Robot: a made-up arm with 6 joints.
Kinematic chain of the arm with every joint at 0, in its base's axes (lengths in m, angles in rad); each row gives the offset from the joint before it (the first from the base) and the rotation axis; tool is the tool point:
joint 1: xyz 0 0 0.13 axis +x
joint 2: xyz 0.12 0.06 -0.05 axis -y
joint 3: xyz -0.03 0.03 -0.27 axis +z
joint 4: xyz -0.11 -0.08 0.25 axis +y
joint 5: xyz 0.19 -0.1 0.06 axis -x
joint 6: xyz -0.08 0 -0.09 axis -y
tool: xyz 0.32 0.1 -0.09
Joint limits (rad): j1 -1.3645..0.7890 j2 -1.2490..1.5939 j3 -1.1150..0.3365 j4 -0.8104..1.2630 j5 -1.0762..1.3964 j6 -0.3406..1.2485
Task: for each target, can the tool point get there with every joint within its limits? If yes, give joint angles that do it. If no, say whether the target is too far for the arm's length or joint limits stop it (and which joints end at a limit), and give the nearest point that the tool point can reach.
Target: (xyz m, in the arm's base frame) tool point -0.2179 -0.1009 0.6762
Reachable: no: joint limits stop it (at a limit: joint 1, joint 2, joint 5, joint 6) | nearest point -0.1564 -0.0832 0.5073 | short by 0.181 m
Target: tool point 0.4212 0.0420 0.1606
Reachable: yes | joints -0.4092 0.3003 0.0978 0.2162 -0.7118 0.5141
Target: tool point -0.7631 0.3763 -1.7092
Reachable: no: too far | nearest point -0.1491 0.1216 -0.4645 | short by 1.411 m
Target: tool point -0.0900 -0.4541 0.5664
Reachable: no: joint limits stop it (at a limit: joint 1, joint 5, joint 6) | nearest point -0.0594 -0.3808 0.4331 | short by 0.155 m
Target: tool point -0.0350 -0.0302 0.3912
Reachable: yes | joints -0.5653 0.4236 -0.7984 -0.3063 -0.7268 0.9468
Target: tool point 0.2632 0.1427 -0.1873
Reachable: yes | joints 0.4846 -0.4324 -0.1471 0.6366 -0.7812 0.3728
